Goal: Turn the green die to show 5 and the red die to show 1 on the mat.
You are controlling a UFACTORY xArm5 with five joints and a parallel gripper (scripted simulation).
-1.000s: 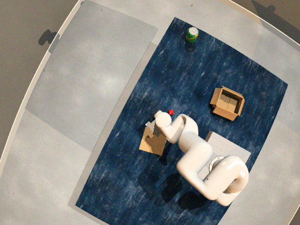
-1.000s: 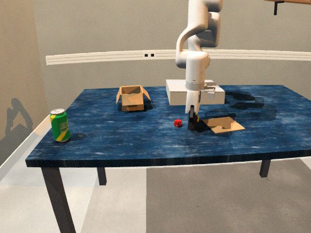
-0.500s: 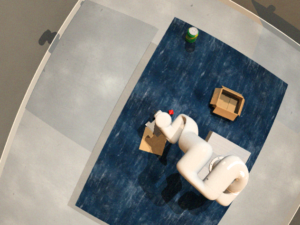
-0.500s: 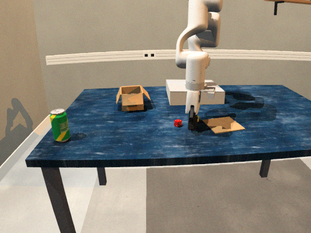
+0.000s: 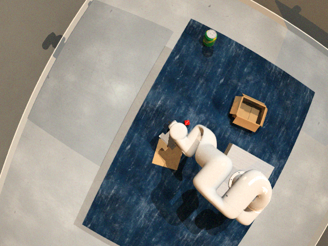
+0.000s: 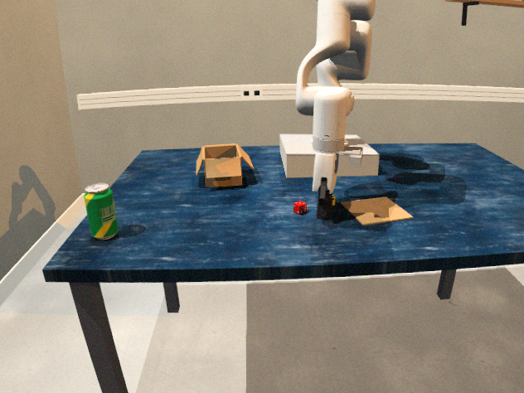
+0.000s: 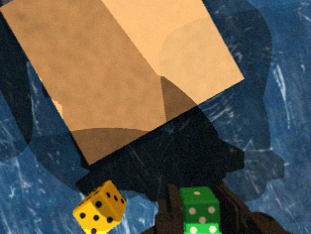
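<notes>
The green die lies 10 mm below my hand. From my hand the other things lie so: red die: 30 mm behind, 50 mm to the right, 10 mm below; mat: 10 mm ahead, 140 mm to the left, 20 mm below; yellow die: 60 mm behind, 30 mm to the left, 10 mm below.
</notes>
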